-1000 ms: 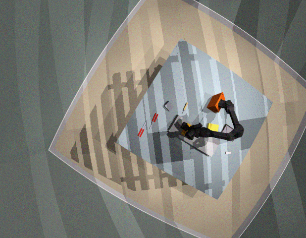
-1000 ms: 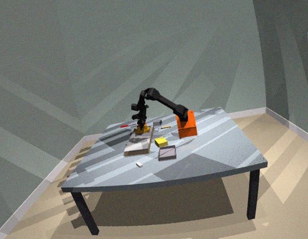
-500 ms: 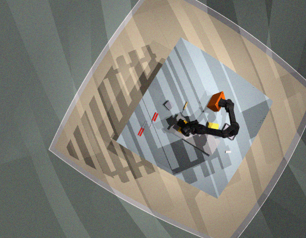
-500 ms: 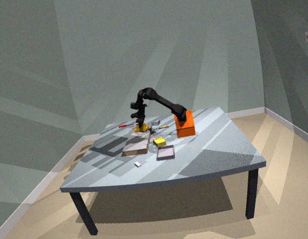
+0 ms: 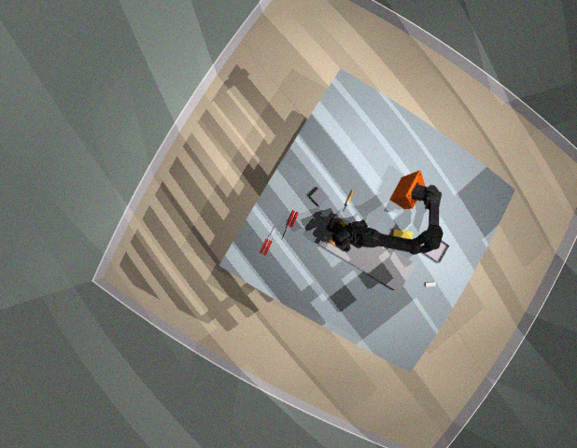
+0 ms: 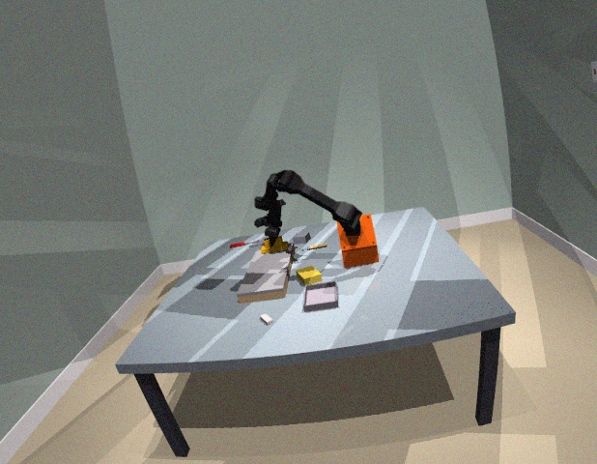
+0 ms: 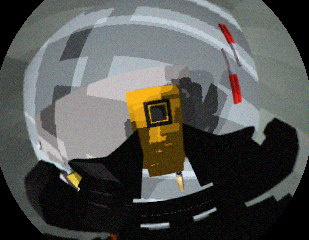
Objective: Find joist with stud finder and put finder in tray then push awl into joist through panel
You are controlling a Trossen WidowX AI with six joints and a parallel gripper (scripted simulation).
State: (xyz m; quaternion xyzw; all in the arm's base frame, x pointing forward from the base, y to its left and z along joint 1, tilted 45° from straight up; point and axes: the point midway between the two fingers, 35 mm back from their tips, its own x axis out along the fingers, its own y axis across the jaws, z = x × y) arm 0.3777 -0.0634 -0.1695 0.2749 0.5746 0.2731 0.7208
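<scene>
Now: gripper tip 260 mm past the dark grey tray, 490 mm to the right of it and 50 mm above it. Round my gripper tip: square window (20 mm ahead, 30 mm above); then awl (170 mm behind, 50 mm to the right, 60 mm below); then yellow stud finder (10 mm ahead, 20 mm above).
</scene>
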